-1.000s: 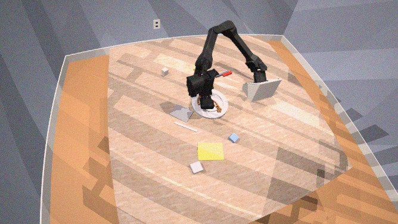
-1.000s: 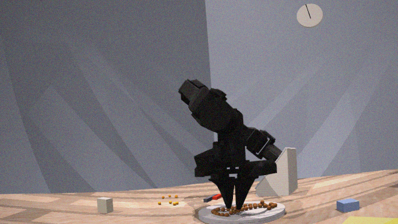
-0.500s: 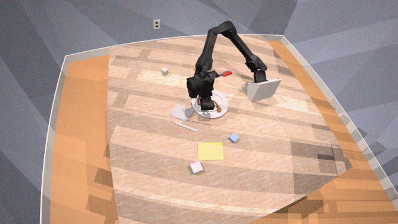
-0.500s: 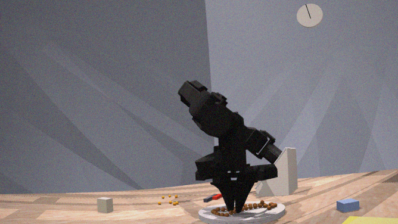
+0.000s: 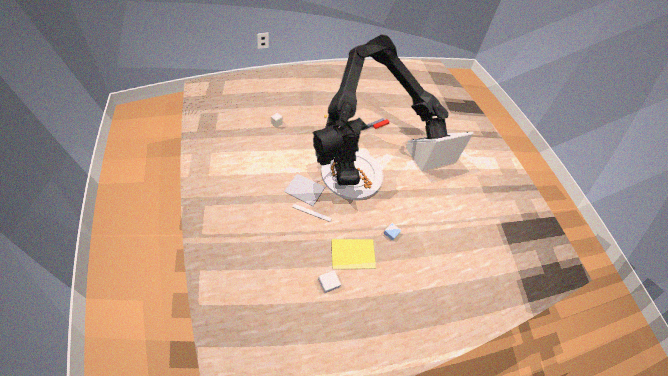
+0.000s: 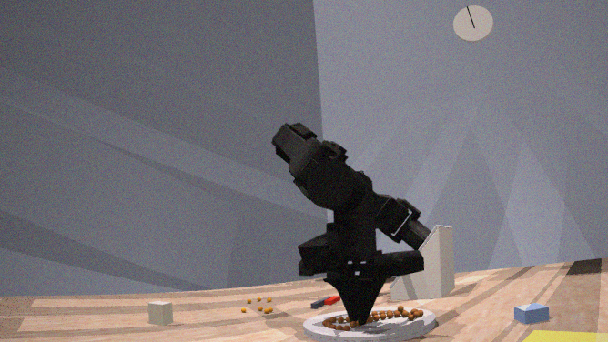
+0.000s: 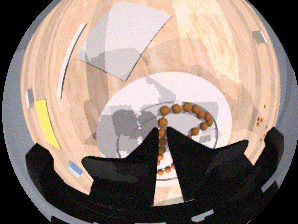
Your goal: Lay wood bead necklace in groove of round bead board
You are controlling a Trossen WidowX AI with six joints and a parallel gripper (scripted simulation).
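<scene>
My gripper tip is 12 cm short of the grey sheet, 2 cm to the right of it and 1 cm above it. Also, from my gripper tip: yellow sheet (5 cm ahead, 26 cm to the left, 1 cm below); then blue block (8 cm behind, 23 cm to the left, 1 cm below); then stick (12 cm ahead, 10 cm to the left, 1 cm below).
</scene>
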